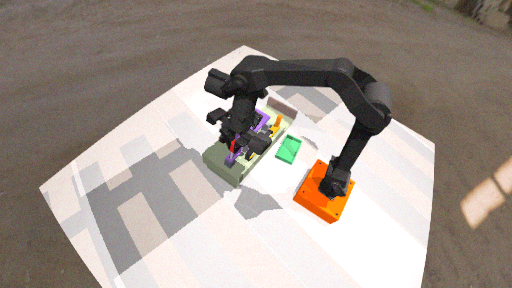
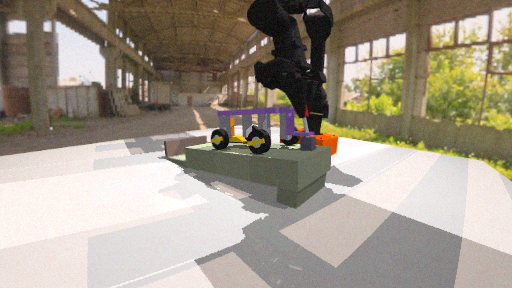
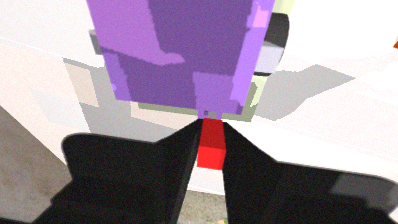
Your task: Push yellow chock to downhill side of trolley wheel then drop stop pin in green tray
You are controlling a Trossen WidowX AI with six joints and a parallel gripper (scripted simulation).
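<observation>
The yellow chock lies 21 cm to the right of my gripper tip, 6 cm below it and 2 cm behind it. From my gripper tip the other things lie so: red-headed stop pin (right at my gripper tip); then purple trolley (10 cm to the right, 4 cm below, 3 cm ahead); then grey-green ramp (11 cm to the right, 10 cm below, 3 cm ahead).
</observation>
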